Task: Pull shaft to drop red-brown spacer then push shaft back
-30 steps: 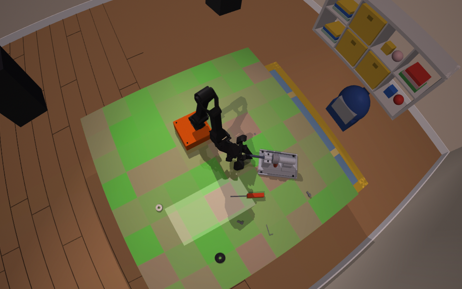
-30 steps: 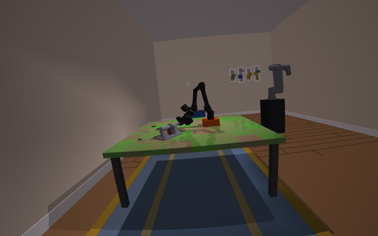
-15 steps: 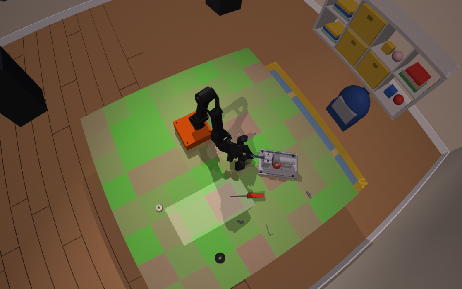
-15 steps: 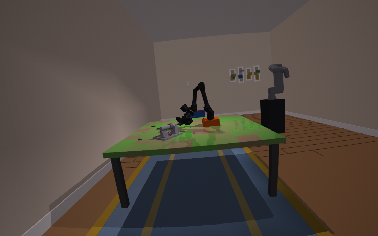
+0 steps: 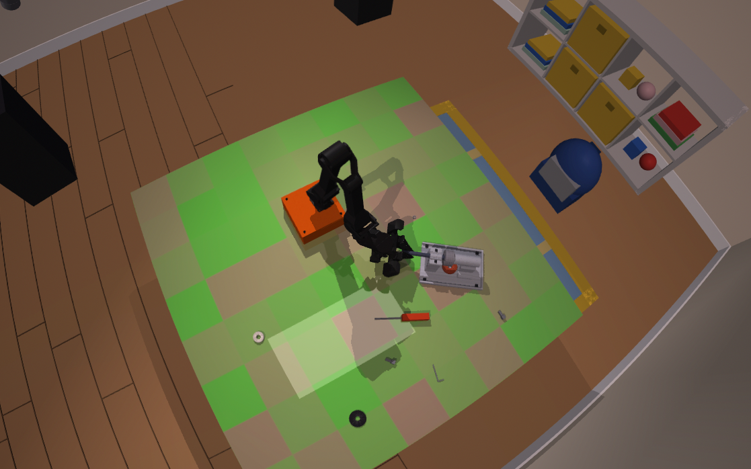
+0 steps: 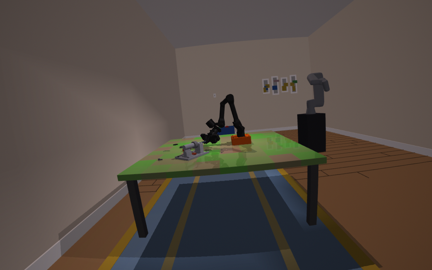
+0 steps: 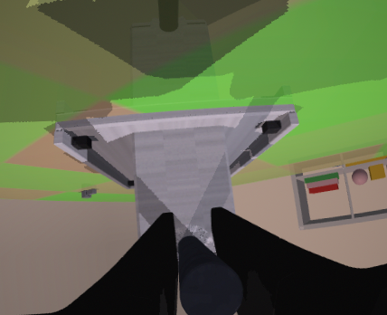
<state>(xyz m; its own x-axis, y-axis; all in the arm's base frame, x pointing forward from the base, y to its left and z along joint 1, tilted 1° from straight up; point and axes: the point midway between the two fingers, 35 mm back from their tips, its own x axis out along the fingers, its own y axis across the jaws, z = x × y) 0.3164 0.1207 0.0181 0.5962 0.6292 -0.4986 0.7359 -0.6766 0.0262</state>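
Now: the dark shaft 30 mm ahead of my gripper tip, 40 mm to the left of it and 20 mm above it. From my gripper tip the other things lie so: red-brown spacer 100 mm ahead, 100 mm to the left, 50 mm below.
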